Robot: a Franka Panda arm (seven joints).
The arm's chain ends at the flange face. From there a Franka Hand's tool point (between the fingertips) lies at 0.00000 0.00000 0.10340 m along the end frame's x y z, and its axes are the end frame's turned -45 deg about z.
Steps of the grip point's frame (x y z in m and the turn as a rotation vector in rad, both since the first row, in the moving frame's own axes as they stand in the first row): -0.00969, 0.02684, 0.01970, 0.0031, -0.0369, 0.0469; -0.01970, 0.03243, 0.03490, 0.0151, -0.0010, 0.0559; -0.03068, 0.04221, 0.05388, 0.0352, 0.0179, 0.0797; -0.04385, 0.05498, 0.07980, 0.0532, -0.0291, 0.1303; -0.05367, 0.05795, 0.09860, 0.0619, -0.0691, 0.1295; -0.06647, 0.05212, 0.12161, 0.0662, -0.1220, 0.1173; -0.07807, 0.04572, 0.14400, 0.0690, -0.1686, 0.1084; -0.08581, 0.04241, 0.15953, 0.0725, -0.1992, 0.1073
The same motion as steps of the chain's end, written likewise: 0.01511, 0.02343, 0.01977, -0.0239, -0.0283, 0.0469; 0.01015, 0.03792, 0.03491, 0.0100, -0.0114, 0.0559; 0.00926, 0.05547, 0.05396, 0.0375, -0.0122, 0.0797; 0.01375, 0.07203, 0.07999, 0.0170, -0.0582, 0.1303; 0.01260, 0.07902, 0.09904, -0.0051, -0.0926, 0.1295; 0.00378, 0.08060, 0.12260, -0.0395, -0.1331, 0.1173; -0.00524, 0.08124, 0.14571, -0.0704, -0.1680, 0.1084; -0.01051, 0.08255, 0.16184, -0.0896, -0.1921, 0.1073
